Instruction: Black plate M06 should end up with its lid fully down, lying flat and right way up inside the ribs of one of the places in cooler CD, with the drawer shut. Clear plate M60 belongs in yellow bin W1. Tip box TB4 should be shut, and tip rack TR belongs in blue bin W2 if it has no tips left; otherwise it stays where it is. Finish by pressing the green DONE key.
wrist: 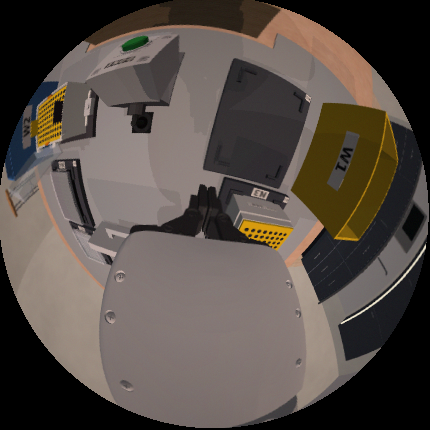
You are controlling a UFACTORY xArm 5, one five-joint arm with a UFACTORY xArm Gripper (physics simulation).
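Frame: origin at the arm's base, x down, y right, z back, level; centimetres.
Where they show: gripper, fingertip midpoint: (203, 196).
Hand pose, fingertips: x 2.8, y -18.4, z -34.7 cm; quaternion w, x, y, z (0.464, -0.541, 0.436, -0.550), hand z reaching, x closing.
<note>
Things, the pixels of their top centre, and the offset from my fingertips. "*": a spot on its surface instead.
- Yellow bin W1, top centre: (378, 191) dx -6.5, dy -19.0, dz +15.0 cm
- grey box, surface spot: (76, 114) * dx +2.5, dy +22.6, dz +4.6 cm
- second yellow perforated rack, top centre: (251, 257) dx -2.1, dy -9.9, dz -5.3 cm
- grey block, surface spot: (257, 210) * dx +0.6, dy -7.3, dz +0.7 cm
- dark flat panel, top centre: (265, 124) dx +3.8, dy -3.3, dz +10.7 cm
- small black block, surface spot: (142, 122) * dx +5.1, dy +11.0, dz +4.6 cm
- console, surface spot: (135, 85) * dx -0.6, dy +10.7, dz +8.6 cm
- dark frame, surface spot: (85, 200) * dx +5.0, dy +22.1, dz -12.6 cm
- grey block marked 1, surface spot: (107, 240) * dx +0.3, dy +13.1, dz -15.3 cm
My gripper (203, 196) is shut and empty, pointing at the grey surface near the middle of the wrist view. Yellow bin W1 (317, 165) stands at the right. Blue bin W2 (15, 155) shows in part at the far left. A yellow perforated rack (50, 122) with a dark patch shows beside W2, against a grey box (76, 114). A second yellow perforated rack (265, 234) shows just right of my gripper, beside a grey block (257, 210). Which of these are TR and TB4, I cannot tell. The green key (135, 43) is on a grey console at the top. Plates M06 and M60 and cooler CD cannot be made out.
A dark flat panel (257, 125) with corner ribs lies ahead and right. A small black block (142, 122) stands before the console (135, 85). A dark frame (85, 200) holds a long grey piece at the left. A grey block marked 1 (107, 240) is near my gripper's left.
</note>
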